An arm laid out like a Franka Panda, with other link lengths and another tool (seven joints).
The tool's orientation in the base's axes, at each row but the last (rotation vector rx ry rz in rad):
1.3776, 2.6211, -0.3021
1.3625, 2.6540, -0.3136
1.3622, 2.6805, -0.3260
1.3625, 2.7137, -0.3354
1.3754, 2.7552, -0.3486
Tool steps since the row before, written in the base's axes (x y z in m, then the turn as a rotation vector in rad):
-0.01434, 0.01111, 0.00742, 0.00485, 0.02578, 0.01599
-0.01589, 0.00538, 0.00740, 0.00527, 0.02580, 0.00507
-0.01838, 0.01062, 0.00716, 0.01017, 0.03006, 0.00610
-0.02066, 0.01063, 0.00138, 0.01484, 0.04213, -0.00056
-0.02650, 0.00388, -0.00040, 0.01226, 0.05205, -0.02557
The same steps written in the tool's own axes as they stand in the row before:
0.01509, -0.00645, -0.01072, 0.01391, 0.01667, -0.02173
0.01180, -0.01077, -0.00899, 0.01608, 0.01833, -0.01115
0.01770, -0.00976, -0.00965, 0.01633, 0.02459, -0.01315
0.02044, -0.01060, -0.00339, 0.02412, 0.03635, -0.00959
0.01914, -0.01870, 0.00118, 0.03690, 0.04460, 0.01275

